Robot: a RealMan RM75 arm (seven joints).
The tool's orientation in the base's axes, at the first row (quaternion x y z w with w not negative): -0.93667 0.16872 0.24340 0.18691
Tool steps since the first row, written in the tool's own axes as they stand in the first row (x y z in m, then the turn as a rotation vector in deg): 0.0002 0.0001 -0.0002 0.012 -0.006 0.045; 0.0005 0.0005 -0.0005 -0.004 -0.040 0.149; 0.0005 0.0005 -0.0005 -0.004 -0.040 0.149; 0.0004 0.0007 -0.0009 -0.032 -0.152 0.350; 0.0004 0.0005 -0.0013 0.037 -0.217 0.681; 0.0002 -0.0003 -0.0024 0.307 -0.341 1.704; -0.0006 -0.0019 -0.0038 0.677 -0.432 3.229; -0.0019 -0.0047 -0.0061 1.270 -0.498 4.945; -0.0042 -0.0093 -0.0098 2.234 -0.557 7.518
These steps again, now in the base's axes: 0.0002 -0.0002 0.0000 -0.005 0.022 -0.041; 0.0004 -0.0008 0.0000 -0.046 0.100 -0.108; 0.0004 -0.0008 0.0000 -0.046 0.100 -0.108; 0.0004 -0.0011 0.0003 -0.102 0.291 -0.227; 0.0006 -0.0011 0.0007 -0.149 0.476 -0.514; 0.0012 -0.0008 0.0019 -0.278 0.965 -1.451; 0.0018 0.0002 0.0039 -0.535 1.621 -2.856; 0.0027 0.0019 0.0072 -0.693 2.287 -4.539; 0.0042 0.0048 0.0126 -0.885 3.233 -7.112
